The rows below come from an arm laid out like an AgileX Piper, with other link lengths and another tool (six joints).
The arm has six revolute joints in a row. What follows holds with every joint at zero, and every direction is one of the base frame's.
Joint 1 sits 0.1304 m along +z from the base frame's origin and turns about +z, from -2.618 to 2.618 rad.
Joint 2 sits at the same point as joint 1 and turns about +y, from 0 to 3.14 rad.
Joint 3 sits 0.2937 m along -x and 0.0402 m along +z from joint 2 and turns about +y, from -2.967 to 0 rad.
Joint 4 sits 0.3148 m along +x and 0.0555 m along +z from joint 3 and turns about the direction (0.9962, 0, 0.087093), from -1.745 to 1.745 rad.
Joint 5 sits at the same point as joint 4 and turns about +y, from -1.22 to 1.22 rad.
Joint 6 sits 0.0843 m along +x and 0.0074 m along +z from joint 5 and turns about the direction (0.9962, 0, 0.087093), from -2.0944 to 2.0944 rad.
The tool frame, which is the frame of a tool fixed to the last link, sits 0.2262 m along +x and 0.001 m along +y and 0.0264 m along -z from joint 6; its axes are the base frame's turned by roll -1.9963, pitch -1.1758 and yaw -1.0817 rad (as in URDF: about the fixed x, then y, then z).
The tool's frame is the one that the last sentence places.
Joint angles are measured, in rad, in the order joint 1, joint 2, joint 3, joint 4, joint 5, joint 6. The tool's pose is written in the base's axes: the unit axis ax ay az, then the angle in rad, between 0 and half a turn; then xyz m. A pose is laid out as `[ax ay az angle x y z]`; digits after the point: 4 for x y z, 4 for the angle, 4 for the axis.
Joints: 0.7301, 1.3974, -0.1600, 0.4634, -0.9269, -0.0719
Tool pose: [-0.8855 0.0179 -0.4643 2.6362 0.3737 0.2007 0.0246]
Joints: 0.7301, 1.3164, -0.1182, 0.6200, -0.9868, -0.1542
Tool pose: [-0.8598 0.0723 -0.5055 2.6889 0.3830 0.1556 0.0477]
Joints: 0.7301, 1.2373, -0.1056, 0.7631, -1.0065, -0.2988
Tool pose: [-0.8402 0.1008 -0.5329 2.7780 0.3888 0.1166 0.0666]
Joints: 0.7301, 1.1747, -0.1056, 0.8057, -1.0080, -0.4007
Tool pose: [-0.8283 0.0949 -0.5521 2.8214 0.3915 0.1048 0.0855]
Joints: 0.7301, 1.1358, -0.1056, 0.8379, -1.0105, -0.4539
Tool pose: [-0.8209 0.0984 -0.5626 2.8422 0.3925 0.0962 0.0967]
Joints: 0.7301, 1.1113, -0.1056, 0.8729, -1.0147, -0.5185
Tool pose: [-0.8169 0.0980 -0.5685 2.8813 0.3927 0.0858 0.1024]
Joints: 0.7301, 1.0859, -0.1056, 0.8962, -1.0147, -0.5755
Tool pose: [-0.8136 0.0944 -0.5737 2.9119 0.3925 0.0788 0.1084]
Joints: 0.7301, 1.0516, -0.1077, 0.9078, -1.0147, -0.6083
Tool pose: [-0.8069 0.0950 -0.5830 2.9160 0.3931 0.0758 0.1197]
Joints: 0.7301, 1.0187, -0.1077, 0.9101, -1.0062, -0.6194
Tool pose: [-0.8022 0.0964 -0.5892 2.9027 0.3927 0.0763 0.1285]
